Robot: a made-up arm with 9 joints.
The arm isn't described. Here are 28 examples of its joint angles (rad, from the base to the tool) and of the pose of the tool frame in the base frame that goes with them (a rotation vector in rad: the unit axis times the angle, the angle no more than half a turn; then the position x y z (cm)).
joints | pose
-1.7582 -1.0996 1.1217 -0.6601 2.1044 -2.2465 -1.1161 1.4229 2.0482 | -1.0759 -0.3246 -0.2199 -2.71 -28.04 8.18
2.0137 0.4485 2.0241 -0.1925 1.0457 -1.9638 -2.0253 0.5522 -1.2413 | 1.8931 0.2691 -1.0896 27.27 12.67 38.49
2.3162 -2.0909 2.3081 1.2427 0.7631 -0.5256 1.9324 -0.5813 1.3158 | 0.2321 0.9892 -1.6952 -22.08 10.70 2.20
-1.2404 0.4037 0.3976 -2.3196 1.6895 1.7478 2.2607 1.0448 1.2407 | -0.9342 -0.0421 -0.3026 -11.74 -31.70 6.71
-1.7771 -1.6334 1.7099 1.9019 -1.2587 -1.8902 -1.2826 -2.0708 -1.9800 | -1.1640 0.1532 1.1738 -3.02 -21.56 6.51
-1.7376 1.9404 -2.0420 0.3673 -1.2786 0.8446 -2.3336 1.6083 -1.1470 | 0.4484 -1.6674 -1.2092 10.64 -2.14 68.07
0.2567 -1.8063 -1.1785 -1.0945 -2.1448 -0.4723 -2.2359 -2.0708 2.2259 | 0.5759 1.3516 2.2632 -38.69 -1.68 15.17
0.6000 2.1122 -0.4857 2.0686 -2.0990 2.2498 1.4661 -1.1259 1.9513 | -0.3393 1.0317 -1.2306 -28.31 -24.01 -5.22
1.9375 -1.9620 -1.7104 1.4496 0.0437 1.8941 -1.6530 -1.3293 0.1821 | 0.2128 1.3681 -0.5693 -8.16 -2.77 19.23
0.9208 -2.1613 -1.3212 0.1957 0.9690 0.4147 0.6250 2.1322 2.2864 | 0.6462 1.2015 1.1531 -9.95 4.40 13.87
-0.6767 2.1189 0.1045 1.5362 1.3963 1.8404 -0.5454 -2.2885 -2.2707 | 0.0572 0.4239 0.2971 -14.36 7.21 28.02
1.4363 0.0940 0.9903 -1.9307 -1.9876 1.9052 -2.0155 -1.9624 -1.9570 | -2.0835 -0.2429 0.1127 -24.85 -22.29 -1.77
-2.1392 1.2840 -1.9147 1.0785 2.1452 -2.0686 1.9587 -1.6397 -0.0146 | -1.9111 0.6041 0.8868 13.60 -10.00 53.92
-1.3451 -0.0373 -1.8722 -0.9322 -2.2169 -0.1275 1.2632 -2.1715 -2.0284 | 0.5980 -1.3000 1.2371 -13.70 -3.87 20.40
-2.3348 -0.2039 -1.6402 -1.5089 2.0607 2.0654 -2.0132 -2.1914 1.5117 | -2.5489 1.5839 -0.1735 16.13 -22.52 32.31
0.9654 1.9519 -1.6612 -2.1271 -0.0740 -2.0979 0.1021 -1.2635 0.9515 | -1.1863 -2.4733 1.1082 -6.58 13.08 36.89
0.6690 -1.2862 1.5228 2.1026 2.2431 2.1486 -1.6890 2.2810 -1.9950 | -1.4981 -0.9332 1.3511 -3.53 3.51 8.54
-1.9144 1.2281 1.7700 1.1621 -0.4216 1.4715 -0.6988 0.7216 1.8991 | -0.6443 1.0670 -1.2315 -32.83 1.59 5.87
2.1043 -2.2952 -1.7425 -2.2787 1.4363 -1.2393 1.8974 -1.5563 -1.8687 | 1.8652 -0.4926 -0.1570 -4.90 8.10 57.35
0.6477 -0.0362 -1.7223 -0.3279 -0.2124 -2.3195 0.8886 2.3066 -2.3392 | -2.4038 -1.5594 -0.9371 -1.82 -15.14 46.66
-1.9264 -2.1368 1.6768 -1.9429 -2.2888 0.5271 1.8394 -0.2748 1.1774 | -0.1122 -1.4742 -1.1928 -3.28 -46.31 22.77
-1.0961 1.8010 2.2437 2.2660 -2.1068 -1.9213 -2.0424 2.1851 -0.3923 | 1.6905 2.5841 -0.0123 4.09 -6.61 49.55
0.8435 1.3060 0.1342 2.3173 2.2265 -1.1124 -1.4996 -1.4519 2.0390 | -2.0027 -0.0052 -0.2680 3.39 -21.69 19.52
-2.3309 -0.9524 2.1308 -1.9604 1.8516 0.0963 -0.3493 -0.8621 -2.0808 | 1.9338 -2.1893 0.8104 -18.31 16.77 24.47
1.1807 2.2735 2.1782 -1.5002 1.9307 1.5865 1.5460 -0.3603 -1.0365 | 1.6270 -0.5099 -1.3379 14.52 31.25 51.84
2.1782 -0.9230 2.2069 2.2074 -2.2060 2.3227 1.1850 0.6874 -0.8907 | 0.0024 1.3585 0.2627 -43.46 26.89 21.45
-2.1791 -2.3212 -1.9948 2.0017 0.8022 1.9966 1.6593 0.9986 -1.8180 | -1.2239 -0.3883 1.9574 4.14 -27.25 -9.04
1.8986 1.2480 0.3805 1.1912 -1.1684 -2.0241 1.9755 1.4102 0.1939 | 1.7794 -0.7024 -0.3763 -4.33 31.85 22.53
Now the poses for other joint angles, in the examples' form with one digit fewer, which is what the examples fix.
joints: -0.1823 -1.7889 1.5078 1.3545 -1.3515 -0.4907 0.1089 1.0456 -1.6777
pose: 0.271 2.586 0.072 -15.2 0.5 55.3
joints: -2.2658 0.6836 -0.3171 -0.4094 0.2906 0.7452 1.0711 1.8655 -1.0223
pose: 0.771 2.223 0.860 0.9 16.7 50.9
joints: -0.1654 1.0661 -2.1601 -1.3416 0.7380 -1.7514 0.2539 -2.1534 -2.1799
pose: -2.417 1.161 0.968 -19.0 -18.1 34.9
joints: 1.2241 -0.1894 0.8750 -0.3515 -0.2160 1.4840 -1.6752 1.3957 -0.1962
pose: 1.057 0.254 -2.388 30.0 -5.4 3.1
